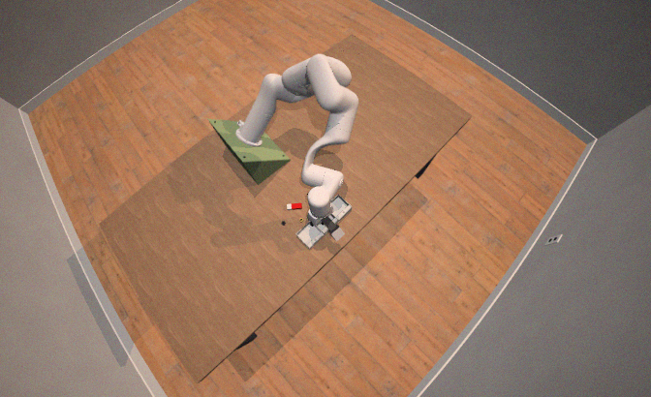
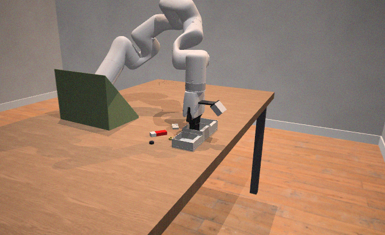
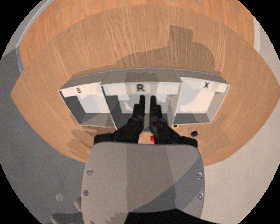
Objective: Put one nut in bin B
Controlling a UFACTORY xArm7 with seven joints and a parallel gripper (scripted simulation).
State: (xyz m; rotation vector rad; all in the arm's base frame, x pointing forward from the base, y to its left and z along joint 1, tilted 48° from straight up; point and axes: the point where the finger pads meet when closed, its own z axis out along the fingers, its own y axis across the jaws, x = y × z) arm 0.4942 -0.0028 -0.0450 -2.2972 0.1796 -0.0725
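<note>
The yellow nut is 70 mm behind my hand, 50 mm to the right of it and 30 mm below it. Also, from my hand: white die (120 mm behind, 80 mm to the left, 30 mm below).
</note>
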